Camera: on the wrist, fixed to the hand. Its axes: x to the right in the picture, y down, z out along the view.
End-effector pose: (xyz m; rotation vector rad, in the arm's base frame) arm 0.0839 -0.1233 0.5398 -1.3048 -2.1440 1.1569
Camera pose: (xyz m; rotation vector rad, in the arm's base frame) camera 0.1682 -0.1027 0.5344 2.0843 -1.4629 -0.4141
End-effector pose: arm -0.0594 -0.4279 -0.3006 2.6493 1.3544 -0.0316
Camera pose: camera -0.0320 -0.4693 -0.2292 -1.2182 2.5921 -0.5126
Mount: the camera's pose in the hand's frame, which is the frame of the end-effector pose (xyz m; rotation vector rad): -0.0238 0.0557 -0.0624 -0.2053 -0.4243 -3.0173
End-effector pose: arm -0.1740 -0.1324 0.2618 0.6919 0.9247 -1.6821
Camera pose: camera -0.1137 -0.0761 0.2343 1.1631 -0.6422 1.3028
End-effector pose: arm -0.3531 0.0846 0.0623 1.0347 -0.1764 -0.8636
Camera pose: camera -0.3070 0.1561 0.0805 0.0161 -1.0090 2.2318
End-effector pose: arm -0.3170 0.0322 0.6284 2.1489 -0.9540 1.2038
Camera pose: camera -0.4012 0.0485 0.6427 1.0494 1.7267 -0.8844
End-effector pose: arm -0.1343 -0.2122 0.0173 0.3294 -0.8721 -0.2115
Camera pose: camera -0.0981 -0.1408 -0.0165 -1.0215 -0.0636 2.7378
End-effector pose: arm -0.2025 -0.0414 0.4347 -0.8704 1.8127 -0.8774
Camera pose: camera -0.2629 0.0189 0.4182 2.2325 0.9669 0.9994
